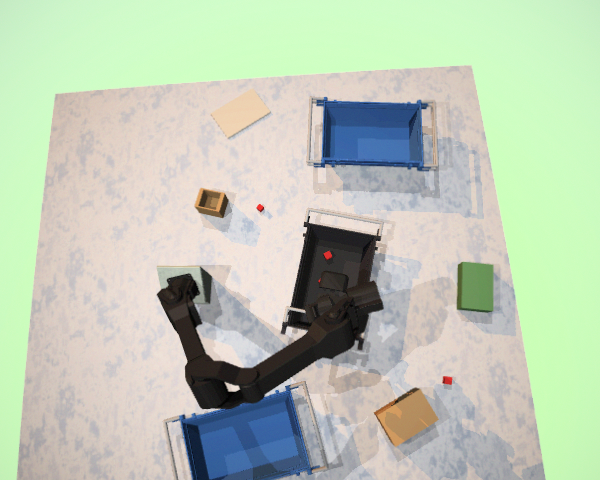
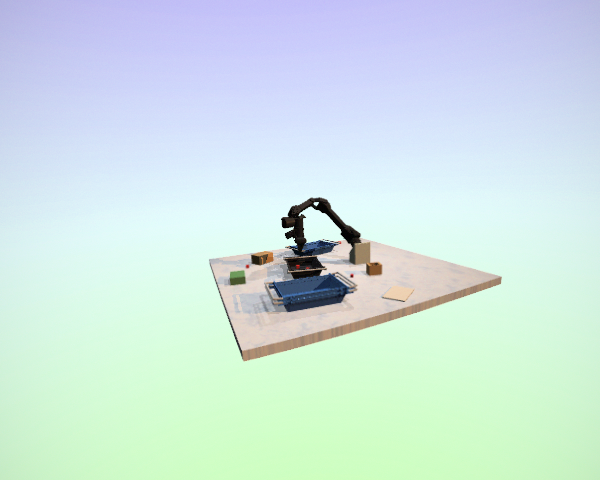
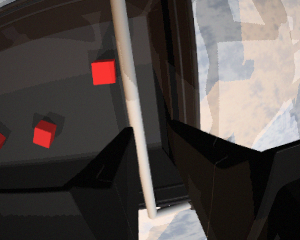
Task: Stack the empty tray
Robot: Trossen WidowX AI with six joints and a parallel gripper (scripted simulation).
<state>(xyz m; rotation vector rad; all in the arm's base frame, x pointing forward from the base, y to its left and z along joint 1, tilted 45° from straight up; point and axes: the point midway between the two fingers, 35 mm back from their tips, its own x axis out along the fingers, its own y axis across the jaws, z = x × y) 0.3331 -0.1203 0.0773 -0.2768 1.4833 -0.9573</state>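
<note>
My gripper tip is now 25 cm to the left of the blue tray, 24 cm past it and 5 cm above it. Round my gripper tip: green block: 40 cm ahead, 7 cm below, 1 cm to the left; then brown box: 37 cm to the left, 25 cm behind, 8 cm below; then orange block: 26 cm to the right, 14 cm ahead, 6 cm below.
</note>
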